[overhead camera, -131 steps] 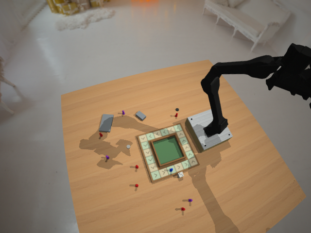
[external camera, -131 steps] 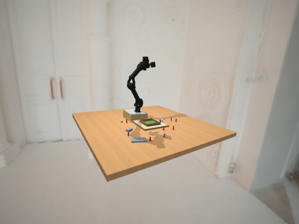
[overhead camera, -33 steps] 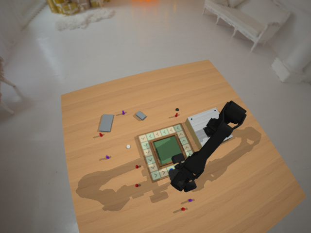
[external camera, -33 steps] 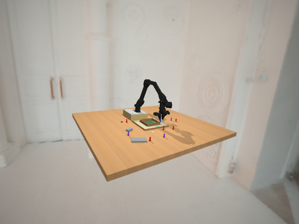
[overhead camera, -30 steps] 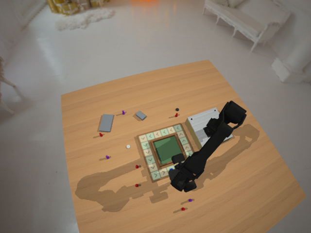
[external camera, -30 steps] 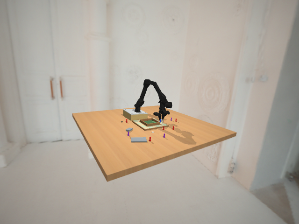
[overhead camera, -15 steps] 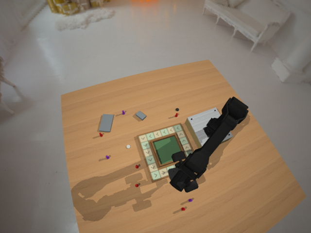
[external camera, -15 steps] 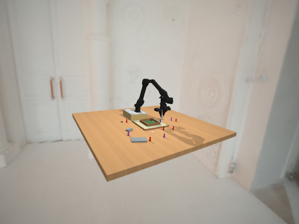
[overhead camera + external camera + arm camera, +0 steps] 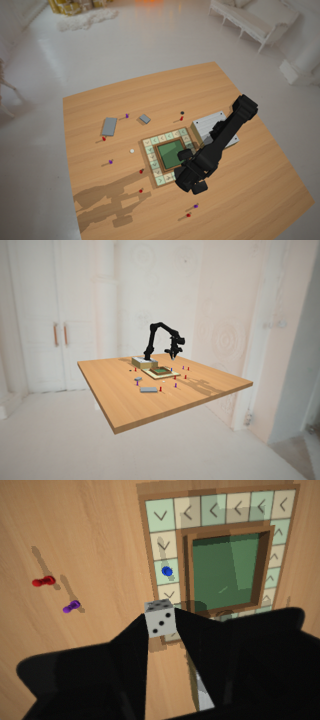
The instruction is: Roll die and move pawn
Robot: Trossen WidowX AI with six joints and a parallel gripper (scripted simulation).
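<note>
The blue pawn lies 10 cm below my gripper tip, 3 cm to the right of it and 3 cm ahead of it. Round my gripper tip: white disc (25 cm to the right, 19 cm ahead, 13 cm below); white die (right at my gripper tip); green dice tray (14 cm to the right, 12 cm below, 1 cm behind).
</note>
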